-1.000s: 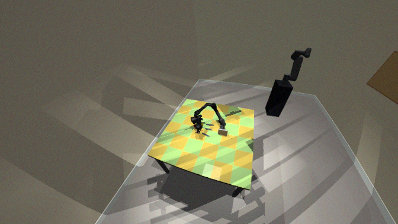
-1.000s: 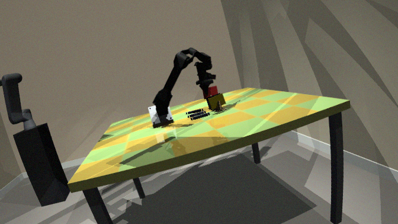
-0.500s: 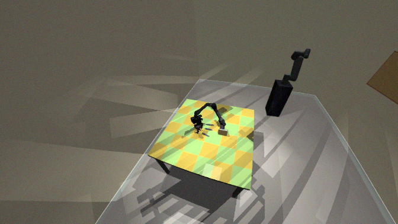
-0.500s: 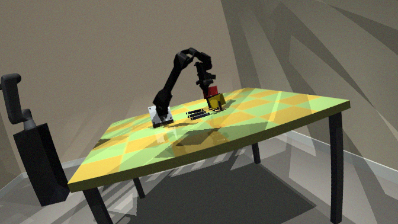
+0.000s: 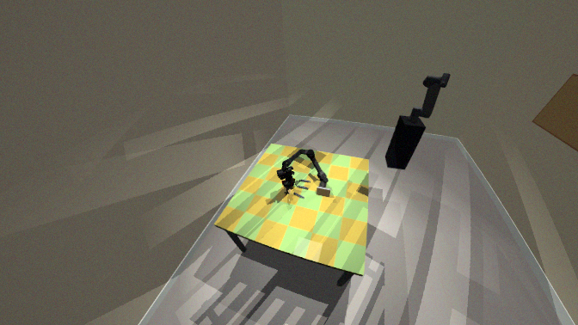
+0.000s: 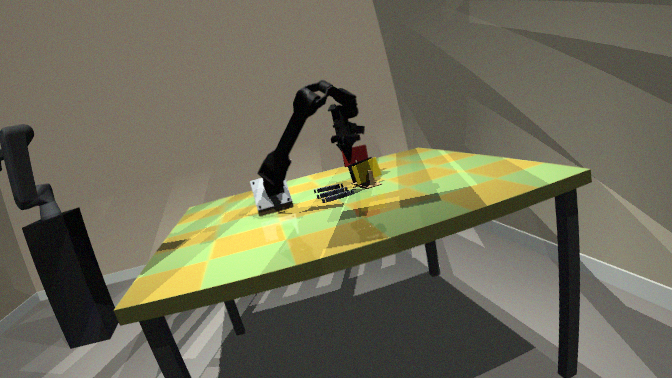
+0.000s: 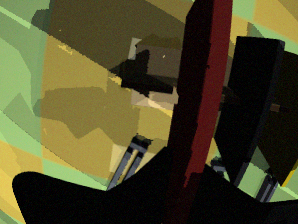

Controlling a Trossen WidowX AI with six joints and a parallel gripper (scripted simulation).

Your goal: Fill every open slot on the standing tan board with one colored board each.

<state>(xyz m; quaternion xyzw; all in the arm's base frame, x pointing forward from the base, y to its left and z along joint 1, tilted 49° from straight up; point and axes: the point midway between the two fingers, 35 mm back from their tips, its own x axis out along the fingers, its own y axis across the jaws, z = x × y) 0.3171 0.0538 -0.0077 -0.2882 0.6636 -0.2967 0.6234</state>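
Right now my gripper tip is 3 cm short of the red board. The rest, counted from my gripper tip: yellow board (10 cm to the right, 5 cm below, 3 cm ahead); tan board (7 cm below, 5 cm to the right, 3 cm ahead); nearly black board (5 cm to the right, 5 cm below, 3 cm ahead).
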